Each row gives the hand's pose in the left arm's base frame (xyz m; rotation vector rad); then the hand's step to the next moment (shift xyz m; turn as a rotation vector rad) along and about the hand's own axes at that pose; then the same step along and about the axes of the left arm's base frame.
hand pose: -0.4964 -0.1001 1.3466 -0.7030 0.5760 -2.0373
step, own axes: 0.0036 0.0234 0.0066 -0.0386 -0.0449 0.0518
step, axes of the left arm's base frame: 0.0166 -0.0158 -0.0090 0.0256 0.0488 0.0561
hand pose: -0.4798 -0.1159 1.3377 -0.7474 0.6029 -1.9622
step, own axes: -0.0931 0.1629 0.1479 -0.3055 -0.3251 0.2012
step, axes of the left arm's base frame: 0.2368 -0.0085 -0.0304 0.0721 0.3957 0.2788
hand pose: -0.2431 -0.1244 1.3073 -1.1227 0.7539 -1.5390
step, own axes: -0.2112 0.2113 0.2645 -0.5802 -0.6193 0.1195
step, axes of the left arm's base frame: 0.3287 0.1696 -0.1498 -0.1074 0.7302 0.4356
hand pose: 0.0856 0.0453 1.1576 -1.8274 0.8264 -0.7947
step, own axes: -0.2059 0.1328 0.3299 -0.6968 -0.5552 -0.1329
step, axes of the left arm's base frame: 0.1234 0.2842 -0.2700 -0.3884 0.6811 0.4435
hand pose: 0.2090 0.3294 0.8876 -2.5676 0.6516 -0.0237
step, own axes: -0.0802 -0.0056 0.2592 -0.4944 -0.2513 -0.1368
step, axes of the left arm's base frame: -0.0342 0.1583 -0.2177 -0.3446 0.3545 0.2862
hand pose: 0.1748 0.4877 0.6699 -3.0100 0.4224 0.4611
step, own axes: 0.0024 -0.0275 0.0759 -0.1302 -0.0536 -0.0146
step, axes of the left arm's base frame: -0.0117 0.0339 -0.0724 -0.1003 0.0836 0.0546
